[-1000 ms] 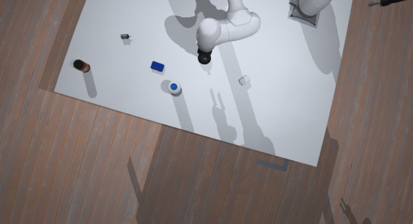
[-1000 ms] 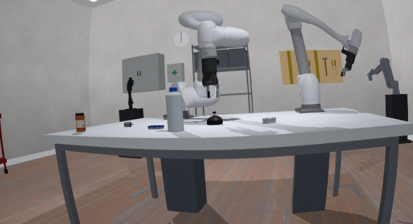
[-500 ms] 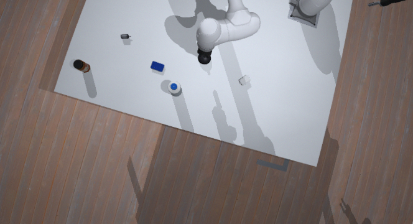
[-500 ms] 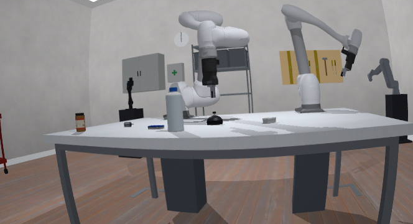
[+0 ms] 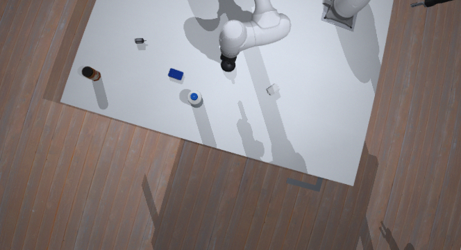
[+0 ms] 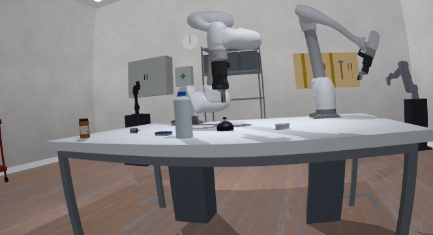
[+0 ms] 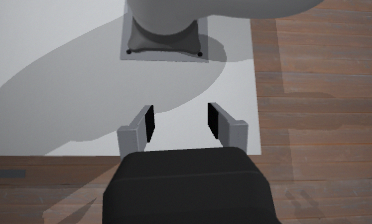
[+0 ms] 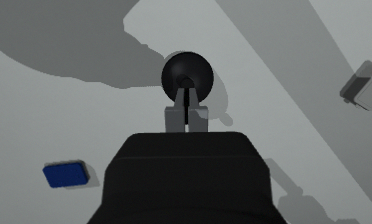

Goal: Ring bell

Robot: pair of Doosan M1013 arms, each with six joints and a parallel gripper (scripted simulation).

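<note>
The small button is 10 cm below my right hand. From my right hand the other things lie so: black bell 11 cm below; small white box 6 cm ahead, 29 cm to the left, 14 cm below; white bottle 26 cm ahead, 11 cm to the right, 6 cm below.
</note>
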